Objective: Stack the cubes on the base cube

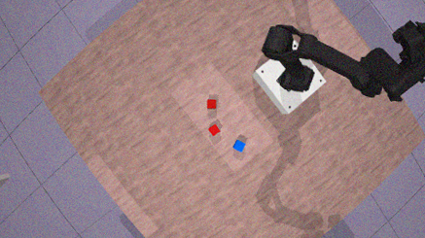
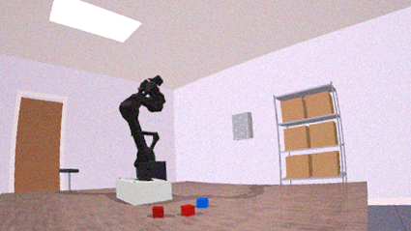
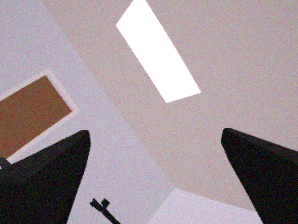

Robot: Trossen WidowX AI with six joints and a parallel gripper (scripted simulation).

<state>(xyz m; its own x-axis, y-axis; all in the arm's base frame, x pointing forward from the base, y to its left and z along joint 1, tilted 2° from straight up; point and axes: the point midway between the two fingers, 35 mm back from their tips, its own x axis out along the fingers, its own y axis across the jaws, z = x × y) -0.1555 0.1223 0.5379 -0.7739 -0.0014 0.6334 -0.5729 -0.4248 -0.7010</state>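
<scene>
The blue cube lies 63 cm below my gripper tip, 48 cm ahead of it and 12 cm to the right of it.
</scene>
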